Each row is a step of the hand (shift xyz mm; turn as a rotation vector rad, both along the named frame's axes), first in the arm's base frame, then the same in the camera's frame.
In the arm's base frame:
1: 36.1 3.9 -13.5 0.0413 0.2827 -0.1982
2: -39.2 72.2 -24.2 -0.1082 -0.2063 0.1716
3: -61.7 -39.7 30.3 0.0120 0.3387 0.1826
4: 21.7 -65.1 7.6 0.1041 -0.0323 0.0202
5: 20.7 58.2 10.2 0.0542 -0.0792 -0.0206
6: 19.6 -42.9 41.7 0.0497 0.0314 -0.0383
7: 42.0 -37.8 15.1 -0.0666 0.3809 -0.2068
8: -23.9 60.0 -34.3 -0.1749 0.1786 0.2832
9: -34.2 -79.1 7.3 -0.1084 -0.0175 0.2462
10: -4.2 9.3 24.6 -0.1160 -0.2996 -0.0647
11: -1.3 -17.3 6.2 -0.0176 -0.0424 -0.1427
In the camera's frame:
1: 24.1 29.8 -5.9 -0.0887 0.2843 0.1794
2: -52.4 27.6 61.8 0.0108 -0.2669 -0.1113
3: -34.5 -69.3 -17.5 0.0702 -0.0057 0.3785
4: 28.4 -20.5 -59.5 0.1028 0.0228 -0.0346
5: 17.6 24.7 54.8 0.0438 0.0121 -0.0870
6: 41.6 -39.5 -26.0 0.0210 0.0664 0.0083
7: 47.2 -5.8 -34.1 -0.1951 0.2761 0.2793
8: -43.2 38.3 45.0 -0.0264 -0.2379 0.2923
9: -18.7 -53.1 -65.7 0.0305 -0.2522 0.0903
10: 7.8 -17.7 18.4 -0.1049 -0.1223 -0.2854
11: 3.5 -12.2 -13.4 -0.0823 0.0864 -0.0908

